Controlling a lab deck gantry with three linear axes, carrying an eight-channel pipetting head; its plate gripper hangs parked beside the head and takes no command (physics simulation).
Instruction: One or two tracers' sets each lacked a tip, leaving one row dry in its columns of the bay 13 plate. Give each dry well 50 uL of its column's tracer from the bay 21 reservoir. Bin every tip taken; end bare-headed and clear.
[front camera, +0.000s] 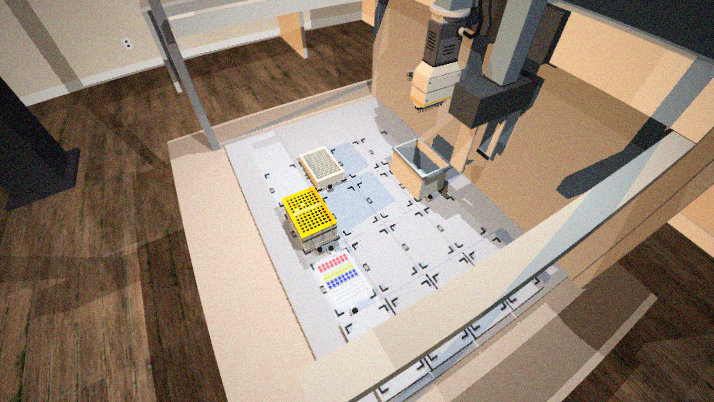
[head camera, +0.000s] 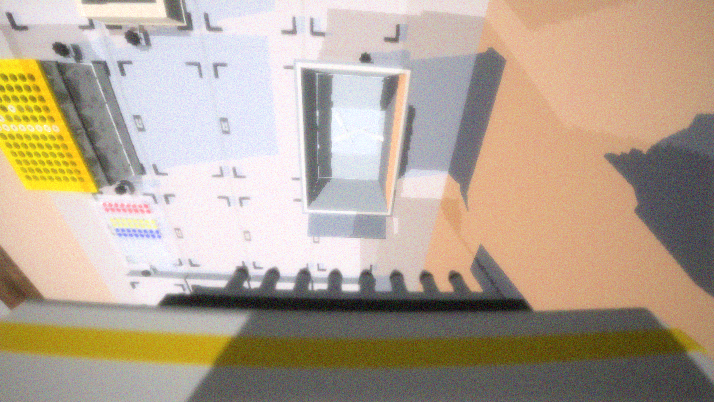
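The pipetting head (front camera: 436, 85) hangs high at the back right, beyond the bin. Its dark nozzles (front camera: 429, 106) (head camera: 335, 281) look bare, with no tip on them. The parked plate gripper (front camera: 486, 145) hangs beside the head with its fingers apart and holds nothing. The plate (front camera: 352, 296) (head camera: 150, 252) lies at the front left with red, yellow and blue columns; single wells are too small to judge. The bin (front camera: 407, 176) (head camera: 301, 125) stands on the right, with thin pale tips (head camera: 357, 133) on its floor. I cannot tell which object is the reservoir.
A yellow tip rack (front camera: 320, 229) (head camera: 80, 161) stands behind the plate, with a row of pale tips among dark holes. A cream box (front camera: 327, 176) (head camera: 132, 14) with a grey gridded top stands behind the rack. A grey post (front camera: 192, 92) rises at the deck's left edge.
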